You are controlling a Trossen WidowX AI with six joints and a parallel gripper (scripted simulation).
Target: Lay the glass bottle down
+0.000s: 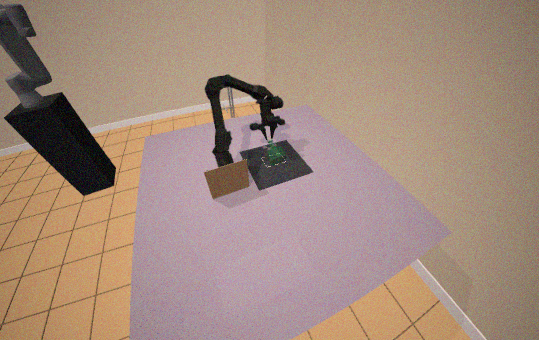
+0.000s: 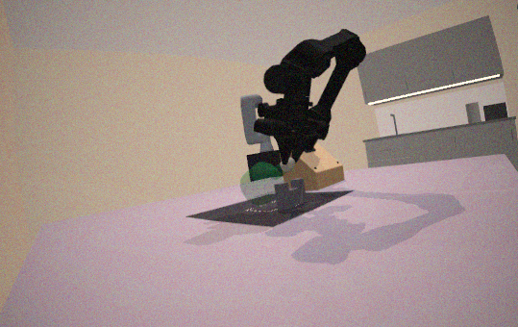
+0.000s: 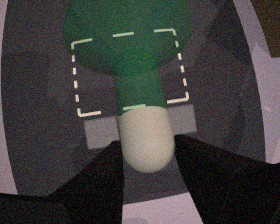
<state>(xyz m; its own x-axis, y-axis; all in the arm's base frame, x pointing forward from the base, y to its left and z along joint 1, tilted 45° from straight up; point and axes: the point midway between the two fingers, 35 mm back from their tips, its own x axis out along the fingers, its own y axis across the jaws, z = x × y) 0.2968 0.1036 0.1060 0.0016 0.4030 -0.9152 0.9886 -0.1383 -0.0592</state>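
Now: gripper tip 5 cm to the left of the green glass bottle and 2 cm above it. The rest, counted from my gripper tip: dark mat: 10 cm below, 8 cm to the right, 1 cm behind.
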